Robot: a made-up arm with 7 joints.
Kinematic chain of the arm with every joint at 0, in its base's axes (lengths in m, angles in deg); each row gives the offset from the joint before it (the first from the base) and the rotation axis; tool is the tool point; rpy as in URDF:
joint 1: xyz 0 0 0.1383 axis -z
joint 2: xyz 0 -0.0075 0.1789 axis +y
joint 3: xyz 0 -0.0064 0.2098 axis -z
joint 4: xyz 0 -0.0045 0.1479 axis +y
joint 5: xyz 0 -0.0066 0.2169 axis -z
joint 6: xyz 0 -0.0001 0.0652 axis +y
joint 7: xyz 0 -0.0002 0.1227 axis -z
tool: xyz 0 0 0 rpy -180 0 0
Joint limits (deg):
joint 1: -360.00..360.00
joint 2: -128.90..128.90
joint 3: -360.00..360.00
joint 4: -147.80..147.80
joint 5: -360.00..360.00
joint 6: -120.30..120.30
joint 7: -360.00..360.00
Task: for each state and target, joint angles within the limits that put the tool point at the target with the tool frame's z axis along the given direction. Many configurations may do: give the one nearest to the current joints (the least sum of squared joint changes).
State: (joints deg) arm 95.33 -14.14 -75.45 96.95 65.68 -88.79 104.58
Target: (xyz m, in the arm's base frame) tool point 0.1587 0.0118 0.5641 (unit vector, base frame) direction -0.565 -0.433 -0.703
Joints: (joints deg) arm 85.22 -27.21 -44.71 147.19 29.56 -116.90 104.58
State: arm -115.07 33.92 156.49 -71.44 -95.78 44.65 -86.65
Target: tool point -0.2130 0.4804 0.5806 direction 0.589 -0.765 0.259
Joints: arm -74.81 35.34 114.71 -74.11 -119.76 16.56 -86.65
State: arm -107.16 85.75 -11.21 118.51 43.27 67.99 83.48
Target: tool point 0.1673 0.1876 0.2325 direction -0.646 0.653 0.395
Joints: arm -84.96 47.56 10.37 129.60 53.17 62.37 83.48
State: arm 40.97 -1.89 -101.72 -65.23 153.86 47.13 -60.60
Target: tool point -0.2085 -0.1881 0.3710 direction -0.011 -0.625 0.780
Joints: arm 77.22 38.04 -104.30 -112.81 177.67 75.47 -60.60
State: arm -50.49 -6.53 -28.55 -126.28 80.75 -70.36 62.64
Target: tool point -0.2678 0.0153 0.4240 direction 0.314 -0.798 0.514
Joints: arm -16.25 -5.01 2.50 -126.30 69.77 -64.66 62.64
